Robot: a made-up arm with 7 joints. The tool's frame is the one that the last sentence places.
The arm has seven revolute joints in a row. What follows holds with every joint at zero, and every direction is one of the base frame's.
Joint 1 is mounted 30.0 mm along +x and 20.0 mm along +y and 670.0 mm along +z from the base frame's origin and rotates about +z.
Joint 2 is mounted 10.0 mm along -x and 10.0 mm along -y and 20.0 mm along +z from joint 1 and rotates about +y.
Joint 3 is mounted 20.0 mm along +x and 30.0 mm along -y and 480.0 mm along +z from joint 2 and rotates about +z.
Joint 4 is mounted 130.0 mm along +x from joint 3 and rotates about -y.
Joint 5 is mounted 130.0 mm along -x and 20.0 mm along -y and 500.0 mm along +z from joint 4 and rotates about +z.
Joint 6 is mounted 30.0 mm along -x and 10.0 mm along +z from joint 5 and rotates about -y.
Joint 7 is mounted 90.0 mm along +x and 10.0 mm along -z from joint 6 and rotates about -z.
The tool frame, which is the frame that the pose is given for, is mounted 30.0 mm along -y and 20.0 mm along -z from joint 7; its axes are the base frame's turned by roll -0.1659, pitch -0.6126 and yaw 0.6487 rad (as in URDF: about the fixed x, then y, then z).
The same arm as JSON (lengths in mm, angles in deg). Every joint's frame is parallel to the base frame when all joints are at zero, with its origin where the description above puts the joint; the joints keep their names.
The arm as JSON. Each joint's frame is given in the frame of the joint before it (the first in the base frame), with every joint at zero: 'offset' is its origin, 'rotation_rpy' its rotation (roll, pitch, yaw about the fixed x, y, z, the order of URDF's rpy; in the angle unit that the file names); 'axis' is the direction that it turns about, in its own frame. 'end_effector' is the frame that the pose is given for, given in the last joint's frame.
{"length_unit": "mm", "angle_unit": "deg", "chain": [{"id": "joint 1", "offset": [30.0, 20.0, 670.0], "rotation_rpy": [0.0, 0.0, 0.0], "axis": "+z"}, {"id": "joint 2", "offset": [-10.0, -10.0, 20.0], "rotation_rpy": [0.0, 0.0, 0.0], "axis": "+y"}, {"id": "joint 3", "offset": [20.0, -30.0, 480.0], "rotation_rpy": [0.0, 0.0, 0.0], "axis": "+z"}, {"id": "joint 4", "offset": [130.0, 0.0, 0.0], "rotation_rpy": [0.0, 0.0, 0.0], "axis": "-y"}, {"id": "joint 5", "offset": [-130.0, -20.0, 500.0], "rotation_rpy": [0.0, 0.0, 0.0], "axis": "+z"}, {"id": "joint 6", "offset": [-30.0, 0.0, 10.0], "rotation_rpy": [0.0, 0.0, 0.0], "axis": "-y"}, {"id": "joint 7", "offset": [90.0, 0.0, -10.0], "rotation_rpy": [0.0, 0.0, 0.0], "axis": "-z"}], "end_effector": {"offset": [0.0, -30.0, -20.0], "rotation_rpy": [-9.51, -35.1, 37.17]}}
